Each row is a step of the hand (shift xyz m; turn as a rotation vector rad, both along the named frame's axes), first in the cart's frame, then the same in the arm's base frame.
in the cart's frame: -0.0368 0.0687 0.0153 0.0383 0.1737 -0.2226
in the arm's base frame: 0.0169 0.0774 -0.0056 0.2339 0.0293 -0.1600
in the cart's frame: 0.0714 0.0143 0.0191 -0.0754 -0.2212 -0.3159
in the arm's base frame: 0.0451 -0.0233 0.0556 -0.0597 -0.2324 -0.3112
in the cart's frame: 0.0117 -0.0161 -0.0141 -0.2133 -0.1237 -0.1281
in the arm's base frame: 0.0024 -0.0236 -0.0058 -0.1586 -0.0156 -0.2276
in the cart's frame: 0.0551 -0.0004 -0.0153 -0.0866 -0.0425 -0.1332
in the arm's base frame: 0.0399 -0.0370 0.0175 -0.0248 -0.0291 -0.1600
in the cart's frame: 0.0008 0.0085 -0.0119 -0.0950 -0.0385 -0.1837
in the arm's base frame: 0.0112 0.0017 -0.0093 -0.0058 -0.0390 -0.2066
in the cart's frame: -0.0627 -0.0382 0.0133 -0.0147 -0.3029 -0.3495
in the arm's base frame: -0.0695 0.0119 -0.0244 -0.0629 -0.3395 -0.3081
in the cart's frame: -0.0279 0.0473 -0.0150 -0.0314 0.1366 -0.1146
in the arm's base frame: 0.0209 0.0458 -0.0266 0.1207 0.0793 -0.1092
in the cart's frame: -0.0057 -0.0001 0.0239 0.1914 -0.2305 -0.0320
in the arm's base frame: -0.0137 0.0116 0.0168 -0.0234 -0.2916 0.0723
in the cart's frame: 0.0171 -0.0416 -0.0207 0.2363 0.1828 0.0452
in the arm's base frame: -0.0085 -0.0479 -0.0090 0.2473 0.0173 0.1727
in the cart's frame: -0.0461 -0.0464 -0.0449 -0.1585 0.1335 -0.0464
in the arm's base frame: -0.0401 -0.0240 -0.0641 0.0120 0.1732 -0.1223
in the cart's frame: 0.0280 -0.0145 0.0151 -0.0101 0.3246 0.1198
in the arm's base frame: 0.0010 -0.0214 0.0276 0.1598 0.2892 0.1033
